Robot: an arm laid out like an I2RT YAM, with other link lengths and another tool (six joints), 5 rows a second.
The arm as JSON. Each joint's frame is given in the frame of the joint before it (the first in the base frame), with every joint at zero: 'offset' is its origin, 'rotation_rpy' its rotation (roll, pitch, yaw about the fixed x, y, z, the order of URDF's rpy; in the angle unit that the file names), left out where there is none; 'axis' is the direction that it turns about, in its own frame. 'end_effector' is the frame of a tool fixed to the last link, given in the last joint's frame.
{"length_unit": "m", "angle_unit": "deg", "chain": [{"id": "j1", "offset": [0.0, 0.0, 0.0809], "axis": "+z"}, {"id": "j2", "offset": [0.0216, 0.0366, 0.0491], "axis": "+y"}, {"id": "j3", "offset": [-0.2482, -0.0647, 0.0], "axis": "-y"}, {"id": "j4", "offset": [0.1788, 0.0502, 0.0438], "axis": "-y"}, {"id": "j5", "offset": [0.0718, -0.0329, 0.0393], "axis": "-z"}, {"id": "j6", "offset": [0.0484, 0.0, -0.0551], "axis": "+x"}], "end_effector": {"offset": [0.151, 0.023, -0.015], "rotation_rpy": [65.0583, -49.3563, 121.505]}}
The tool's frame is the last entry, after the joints.
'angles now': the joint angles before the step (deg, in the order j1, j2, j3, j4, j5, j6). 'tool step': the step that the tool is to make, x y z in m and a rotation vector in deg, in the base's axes. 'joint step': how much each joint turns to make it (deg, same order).
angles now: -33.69 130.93 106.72 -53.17 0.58 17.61
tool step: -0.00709 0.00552 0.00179 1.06 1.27 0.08
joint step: 0.00 -0.43 0.02 -2.10 -0.19 -0.04
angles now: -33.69 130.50 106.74 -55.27 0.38 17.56
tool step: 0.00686 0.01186 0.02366 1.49 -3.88 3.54
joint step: 0.00 -3.46 -0.01 -1.13 -4.06 -2.75
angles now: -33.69 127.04 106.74 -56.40 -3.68 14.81
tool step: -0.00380 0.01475 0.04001 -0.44 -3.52 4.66
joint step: 0.26 -6.50 -0.02 -3.64 -2.65 -3.87
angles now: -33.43 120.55 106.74 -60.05 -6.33 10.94
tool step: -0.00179 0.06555 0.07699 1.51 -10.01 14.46
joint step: 3.85 -12.48 -0.01 -6.27 -9.66 -8.02
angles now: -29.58 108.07 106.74 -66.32 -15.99 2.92
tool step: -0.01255 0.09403 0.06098 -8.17 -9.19 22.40
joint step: 14.64 -12.61 0.00 -3.57 0.09 -9.14
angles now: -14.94 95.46 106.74 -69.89 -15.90 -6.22
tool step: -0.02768 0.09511 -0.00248 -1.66 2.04 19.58
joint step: 17.60 -1.42 -0.41 -3.59 0.61 -2.75
